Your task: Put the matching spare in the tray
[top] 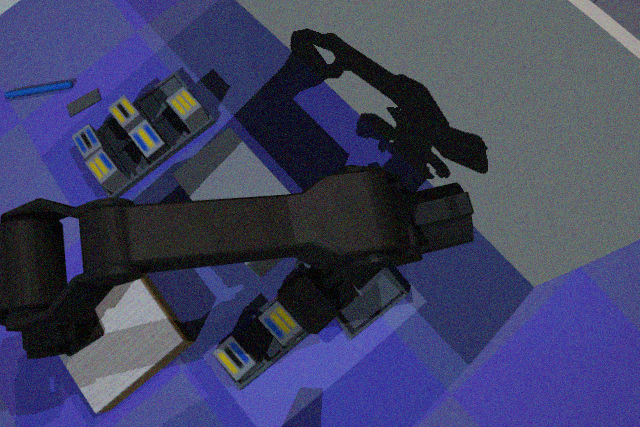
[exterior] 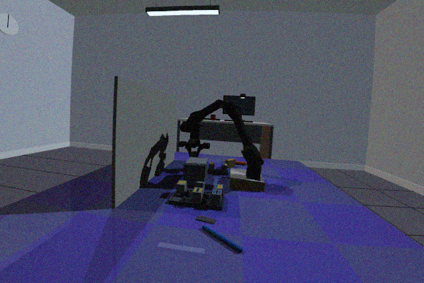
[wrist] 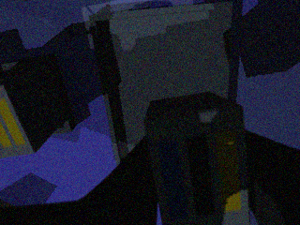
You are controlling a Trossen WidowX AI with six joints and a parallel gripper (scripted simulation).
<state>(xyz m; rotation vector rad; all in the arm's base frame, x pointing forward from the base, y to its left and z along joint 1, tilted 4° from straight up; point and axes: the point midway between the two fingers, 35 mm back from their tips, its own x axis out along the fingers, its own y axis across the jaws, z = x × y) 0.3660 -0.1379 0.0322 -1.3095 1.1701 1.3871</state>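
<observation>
The dark flat tray lies 1 cm behind my gripper tip and 6 cm below it. Also, from my gripper tip: tall dark panel 15 cm ahead, 20 cm to the left, 16 cm above; small rack 15 cm behind, 1 cm to the right, 6 cm below; mounted unit 8 cm behind, 17 cm to the left, 1 cm below.
</observation>
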